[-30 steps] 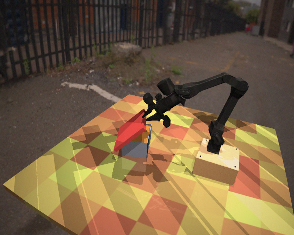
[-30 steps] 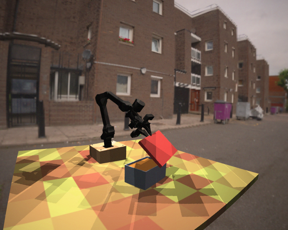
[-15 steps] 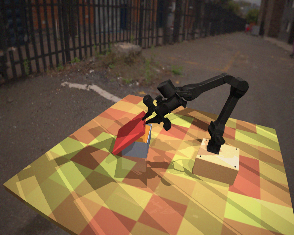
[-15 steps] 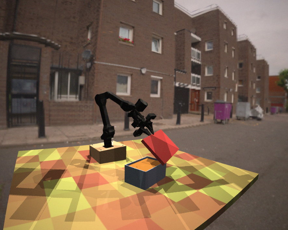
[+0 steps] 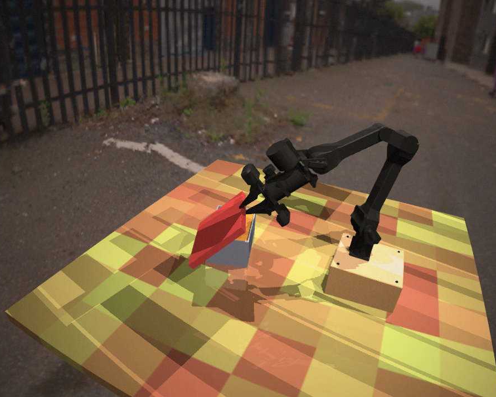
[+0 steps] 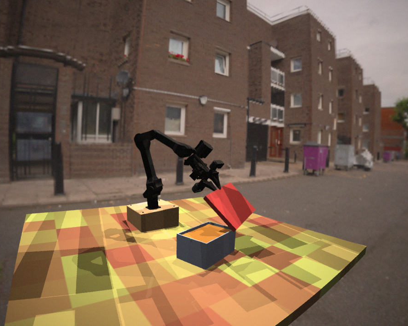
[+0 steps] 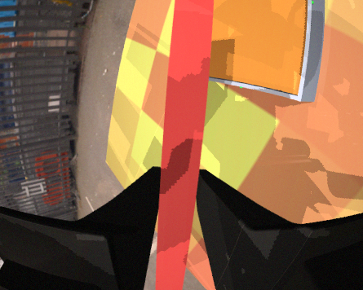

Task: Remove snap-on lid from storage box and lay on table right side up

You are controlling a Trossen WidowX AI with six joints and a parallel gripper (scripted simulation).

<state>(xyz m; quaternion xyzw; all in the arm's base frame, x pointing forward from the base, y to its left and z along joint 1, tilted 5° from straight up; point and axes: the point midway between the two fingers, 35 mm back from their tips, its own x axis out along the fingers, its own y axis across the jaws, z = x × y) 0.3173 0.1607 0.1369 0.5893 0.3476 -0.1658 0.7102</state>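
Now: gripper tip 6 cm short of the red lid, 5 cm above it and 3 cm to the right of it. Also, from my gripper tip: grey-blue storage box (18 cm below, 12 cm to the right, 9 cm ahead).
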